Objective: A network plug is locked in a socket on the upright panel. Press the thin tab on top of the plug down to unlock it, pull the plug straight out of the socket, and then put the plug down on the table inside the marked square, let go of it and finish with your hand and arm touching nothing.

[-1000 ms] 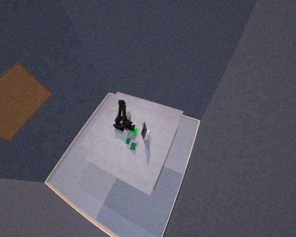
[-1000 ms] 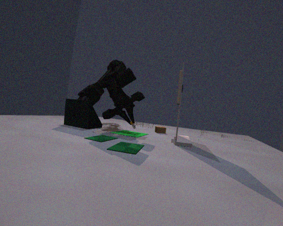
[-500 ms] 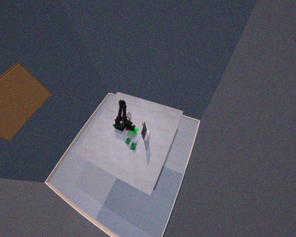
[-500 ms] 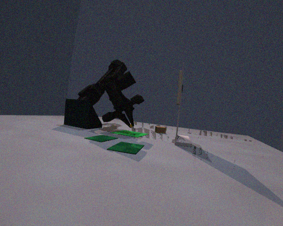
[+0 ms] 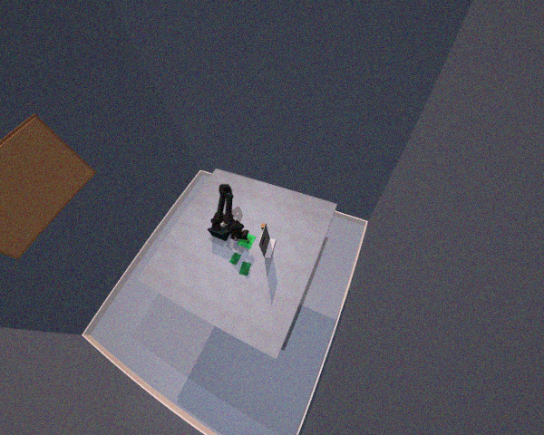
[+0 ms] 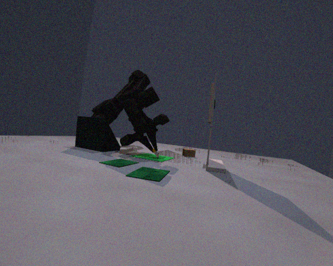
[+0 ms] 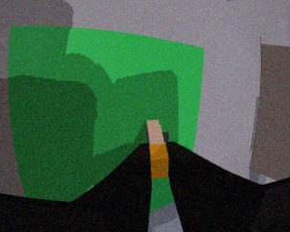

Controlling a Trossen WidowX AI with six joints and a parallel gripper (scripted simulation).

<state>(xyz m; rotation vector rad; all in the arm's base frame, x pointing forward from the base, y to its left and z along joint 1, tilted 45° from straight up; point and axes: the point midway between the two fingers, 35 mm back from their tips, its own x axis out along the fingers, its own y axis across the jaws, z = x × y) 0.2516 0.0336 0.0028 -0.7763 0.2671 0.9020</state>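
Now: the network plug right at my gripper tip. Round my gripper tip: upright panel 190 mm ahead, 100 mm above, 20 mm to the right.
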